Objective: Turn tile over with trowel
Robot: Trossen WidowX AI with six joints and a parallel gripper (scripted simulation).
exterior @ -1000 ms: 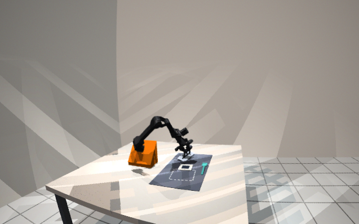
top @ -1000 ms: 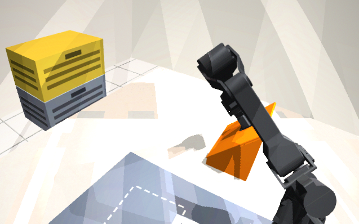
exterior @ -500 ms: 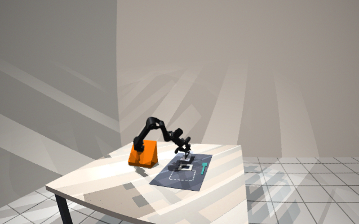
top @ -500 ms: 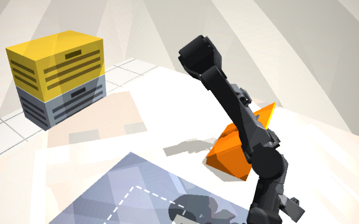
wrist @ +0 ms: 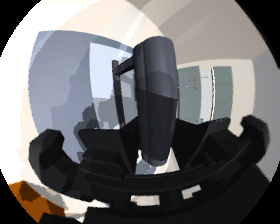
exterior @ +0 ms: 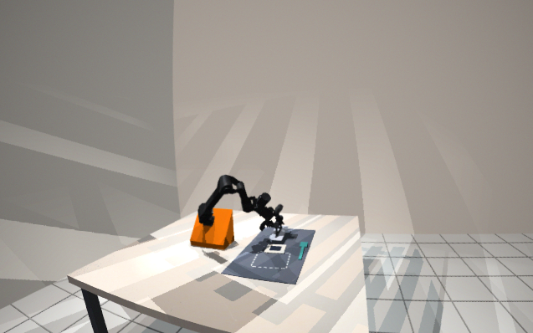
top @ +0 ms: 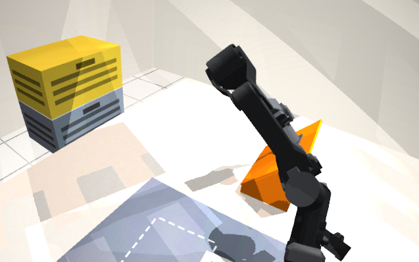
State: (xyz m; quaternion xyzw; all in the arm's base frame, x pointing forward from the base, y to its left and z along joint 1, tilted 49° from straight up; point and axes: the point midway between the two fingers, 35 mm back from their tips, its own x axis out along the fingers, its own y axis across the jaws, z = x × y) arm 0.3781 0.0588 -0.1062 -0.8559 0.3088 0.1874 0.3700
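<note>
Now: gripper tip 1 cm past the white tile, 14 cm to the left of it and 8 cm above it. Also, from my gripper tip: teal trowel: 14 cm ahead, 11 cm to the right, 8 cm below; then grey mat: 13 cm to the right, 10 cm below.
</note>
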